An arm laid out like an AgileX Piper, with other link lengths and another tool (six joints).
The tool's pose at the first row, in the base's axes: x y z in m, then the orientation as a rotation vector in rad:
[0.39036 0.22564 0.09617 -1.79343 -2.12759 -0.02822]
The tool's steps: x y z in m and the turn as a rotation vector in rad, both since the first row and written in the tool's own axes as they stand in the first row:
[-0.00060 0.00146 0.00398 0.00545 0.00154 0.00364]
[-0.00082 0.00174 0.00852 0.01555 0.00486 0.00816]
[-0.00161 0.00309 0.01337 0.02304 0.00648 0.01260]
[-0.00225 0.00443 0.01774 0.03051 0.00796 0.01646]
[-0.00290 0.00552 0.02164 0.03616 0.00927 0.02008]
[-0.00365 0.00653 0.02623 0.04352 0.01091 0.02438]
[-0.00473 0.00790 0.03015 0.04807 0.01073 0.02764]
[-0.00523 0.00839 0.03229 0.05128 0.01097 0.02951]
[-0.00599 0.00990 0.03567 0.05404 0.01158 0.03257]
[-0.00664 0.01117 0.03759 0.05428 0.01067 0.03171]
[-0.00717 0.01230 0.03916 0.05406 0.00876 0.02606]
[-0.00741 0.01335 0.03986 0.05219 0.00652 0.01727]
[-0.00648 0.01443 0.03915 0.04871 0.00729 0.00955]
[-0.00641 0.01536 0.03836 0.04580 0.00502 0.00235]
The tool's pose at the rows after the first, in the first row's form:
[0.39082 0.22632 0.09197 -1.79362 -2.12131 -0.02286]
[0.38995 0.22726 0.08760 -1.79140 -2.11135 -0.01392]
[0.39011 0.22794 0.08255 -1.79120 -2.10356 -0.00631]
[0.39036 0.22865 0.07799 -1.79043 -2.09638 0.00125]
[0.39049 0.22919 0.07393 -1.79048 -2.09018 0.00695]
[0.39039 0.22978 0.06921 -1.79012 -2.08251 0.01431]
[0.39084 0.22997 0.06495 -1.79096 -2.07803 0.02006]
[0.39082 0.23010 0.06270 -1.79096 -2.07501 0.02368]
[0.39151 0.23049 0.05900 -1.79231 -2.07082 0.02679]
[0.39232 0.23058 0.05675 -1.79163 -2.07213 0.02764]
[0.39307 0.23068 0.05490 -1.78663 -2.07861 0.02770]
[0.39393 0.23083 0.05395 -1.77942 -2.08874 0.02555]
[0.39502 0.23175 0.05465 -1.77307 -2.09644 0.01928]
[0.39610 0.23181 0.05521 -1.76805 -2.10551 0.01645]

